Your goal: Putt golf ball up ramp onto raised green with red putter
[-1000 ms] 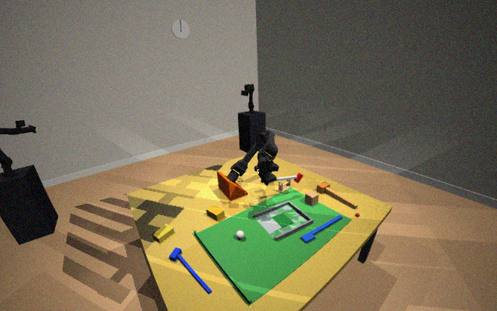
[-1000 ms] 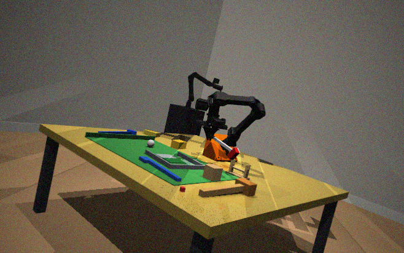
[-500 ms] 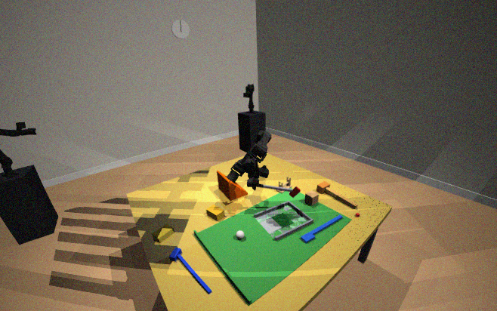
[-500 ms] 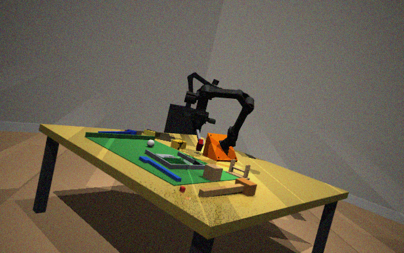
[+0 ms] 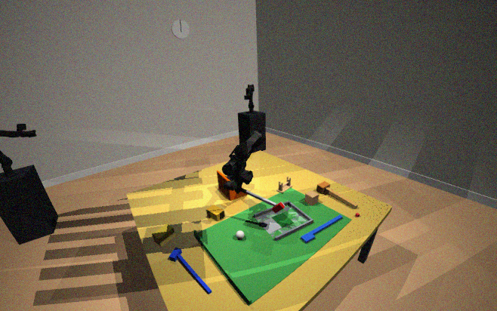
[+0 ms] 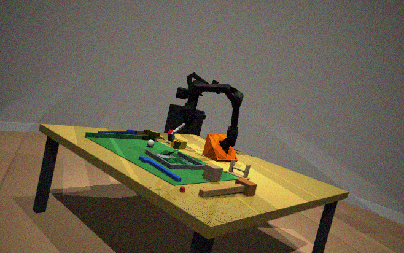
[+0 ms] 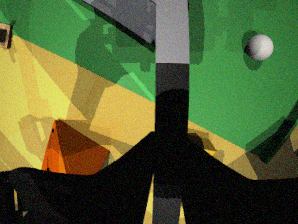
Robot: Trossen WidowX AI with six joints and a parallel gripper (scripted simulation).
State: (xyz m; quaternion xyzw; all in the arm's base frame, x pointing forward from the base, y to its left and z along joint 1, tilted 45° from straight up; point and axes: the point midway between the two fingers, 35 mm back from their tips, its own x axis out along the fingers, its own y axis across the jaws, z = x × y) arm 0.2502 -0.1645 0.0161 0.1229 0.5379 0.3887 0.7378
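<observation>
My gripper tip is 100 mm short of the red putter and 60 mm to the right of it. The rest, counted from my gripper tip: green mat (220 mm ahead, 80 mm to the left, 160 mm below); white golf ball (150 mm ahead, 100 mm to the right, 130 mm below); wooden cube (190 mm ahead, 420 mm to the left, 120 mm below).
</observation>
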